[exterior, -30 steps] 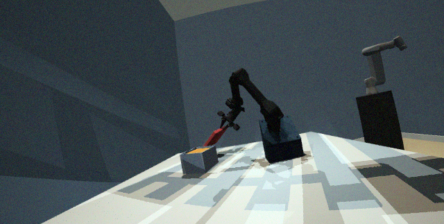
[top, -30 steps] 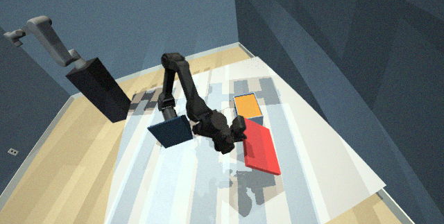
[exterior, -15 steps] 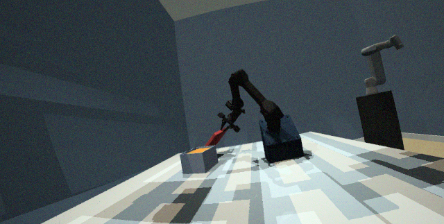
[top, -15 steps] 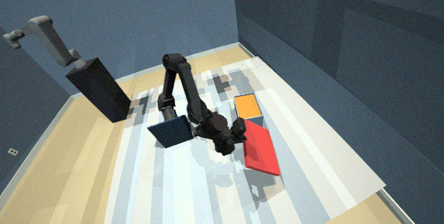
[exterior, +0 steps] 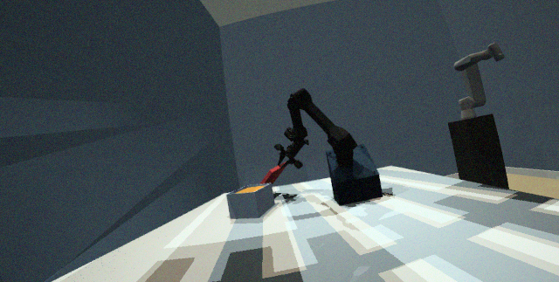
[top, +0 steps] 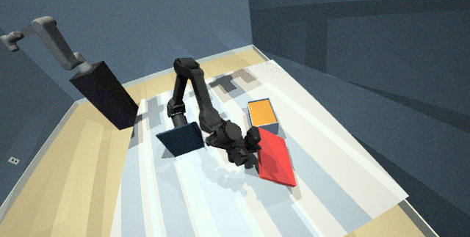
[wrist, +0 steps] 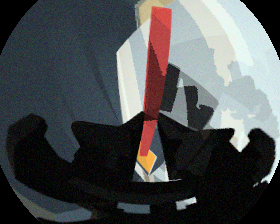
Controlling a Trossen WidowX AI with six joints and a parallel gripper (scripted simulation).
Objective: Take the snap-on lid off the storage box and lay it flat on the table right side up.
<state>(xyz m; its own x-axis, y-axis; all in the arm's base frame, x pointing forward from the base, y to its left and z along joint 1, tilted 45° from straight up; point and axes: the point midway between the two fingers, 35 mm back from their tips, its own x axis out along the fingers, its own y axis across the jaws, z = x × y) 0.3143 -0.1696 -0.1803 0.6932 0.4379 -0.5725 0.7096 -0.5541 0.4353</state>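
Now: the red lid 60 mm ahead of my gripper tip, 50 mm below it and 20 mm to the right of it. Round my gripper tip: storage box (250 mm to the left, 110 mm below, 100 mm ahead).
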